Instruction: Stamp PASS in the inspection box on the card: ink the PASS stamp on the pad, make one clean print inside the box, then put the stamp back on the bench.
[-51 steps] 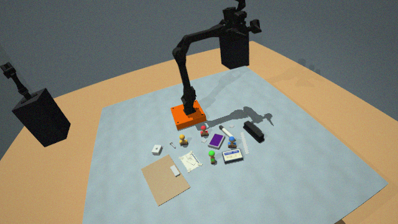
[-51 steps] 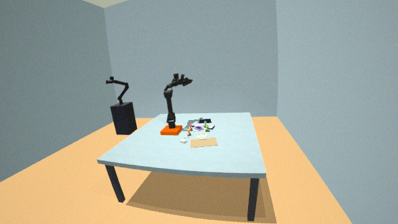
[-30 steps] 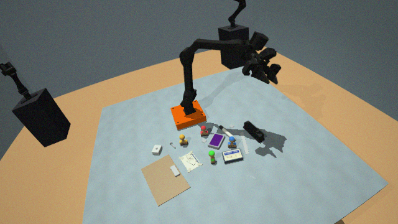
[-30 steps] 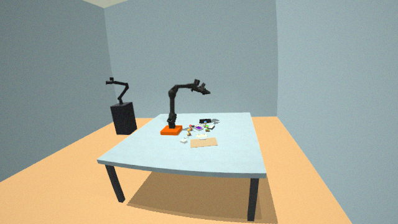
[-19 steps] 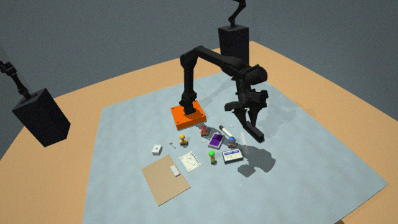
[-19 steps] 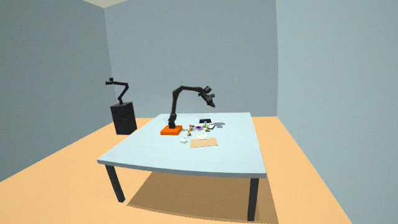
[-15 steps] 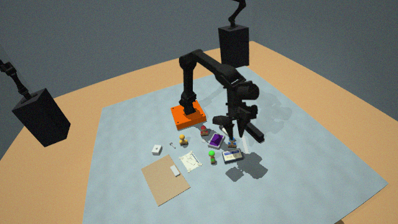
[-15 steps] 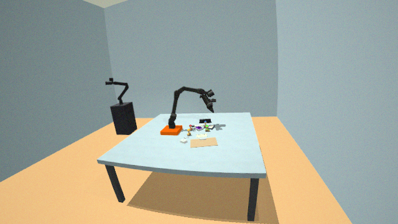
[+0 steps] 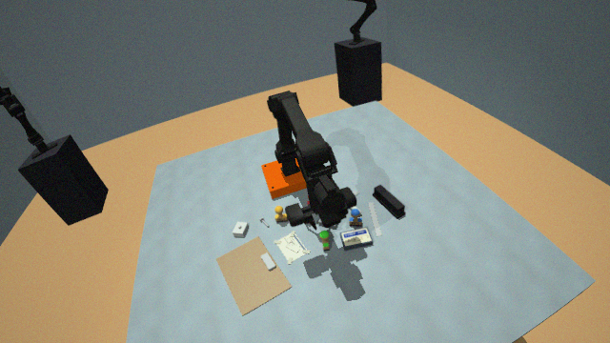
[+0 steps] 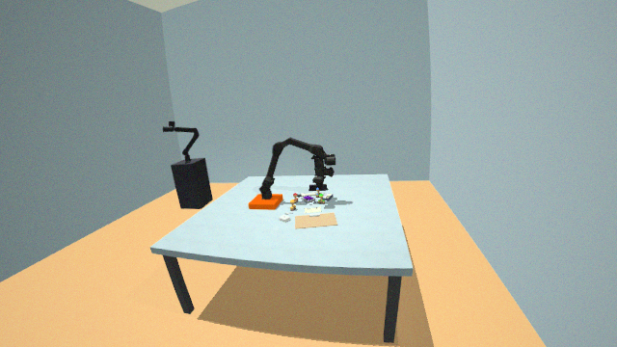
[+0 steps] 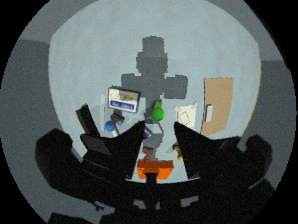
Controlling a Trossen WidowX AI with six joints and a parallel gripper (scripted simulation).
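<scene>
Right now the green stamp is 80 mm below my gripper tip. The rest, counted from my gripper tip: blue stamp: 120 mm to the left, 80 mm below, 30 mm behind; white card: 100 mm to the right, 100 mm below, 50 mm behind; blue-and-white box: 90 mm to the left, 80 mm below, 30 mm ahead.
</scene>
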